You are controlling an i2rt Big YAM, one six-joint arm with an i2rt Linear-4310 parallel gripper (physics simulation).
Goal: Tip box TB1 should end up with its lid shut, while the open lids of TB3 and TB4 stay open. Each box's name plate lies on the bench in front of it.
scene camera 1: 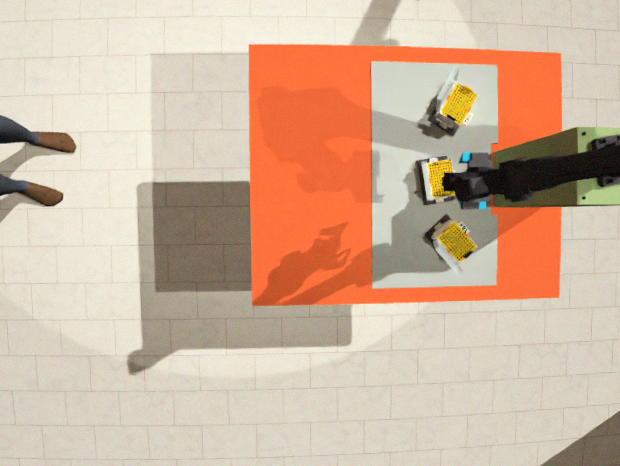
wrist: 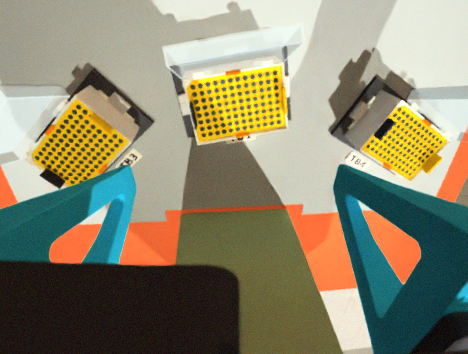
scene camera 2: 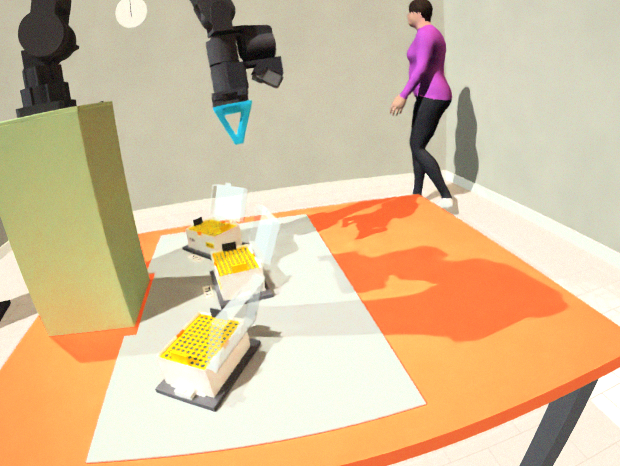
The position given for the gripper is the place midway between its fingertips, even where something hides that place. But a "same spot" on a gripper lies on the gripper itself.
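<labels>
Scene camera 1 shows the gripper, and so do scene camera 2 and the wrist view [234,176]. On the gripper, [scene camera 1: 468,153] and [scene camera 2: 242,104] are the same spot. There is also a grey mat, on which [scene camera 1: 403,94] and [scene camera 2: 324,369] are the same spot.
</labels>
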